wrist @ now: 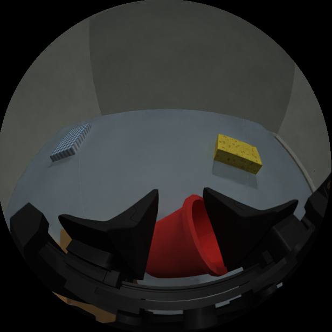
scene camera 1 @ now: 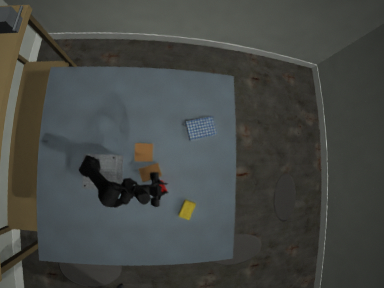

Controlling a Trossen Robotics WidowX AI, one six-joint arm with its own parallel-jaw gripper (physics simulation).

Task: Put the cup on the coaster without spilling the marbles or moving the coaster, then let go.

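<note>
Yellow sponge (wrist: 239,154), red cup (wrist: 183,244) visible. Also my gripper (wrist: 181,192).
</note>
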